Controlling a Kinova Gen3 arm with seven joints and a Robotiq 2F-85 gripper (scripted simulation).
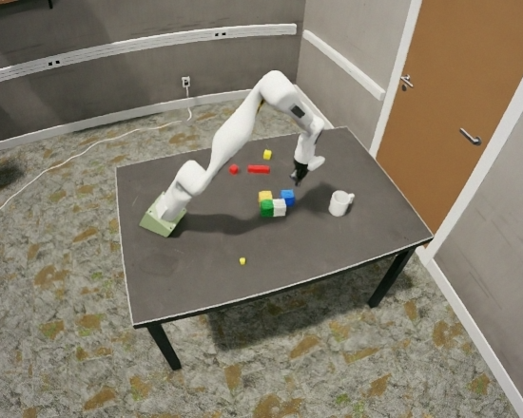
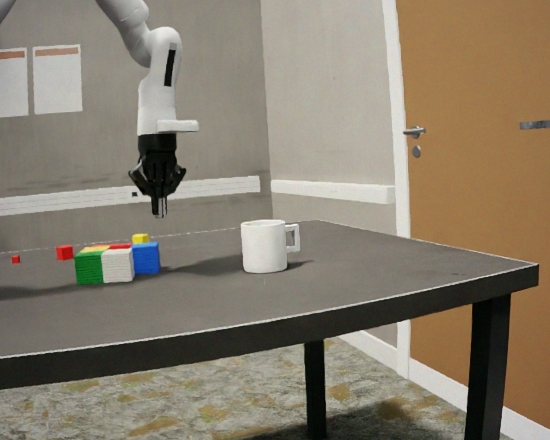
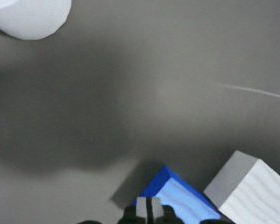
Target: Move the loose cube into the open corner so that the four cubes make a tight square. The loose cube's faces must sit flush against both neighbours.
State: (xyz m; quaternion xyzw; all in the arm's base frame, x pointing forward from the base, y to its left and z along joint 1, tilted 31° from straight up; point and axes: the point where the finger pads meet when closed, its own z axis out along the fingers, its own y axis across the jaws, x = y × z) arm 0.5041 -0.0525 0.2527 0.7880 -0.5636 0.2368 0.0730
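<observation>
My gripper is now 3 cm past the blue cube, 2 cm to the right of it and 10 cm above it. The rest, counted from my hand: white mug (15 cm ahead, 14 cm to the right, 8 cm below); then tiny yellow cube (37 cm behind, 16 cm to the right, 11 cm below); then red bar (3 cm behind, 26 cm to the left, 11 cm below).
</observation>
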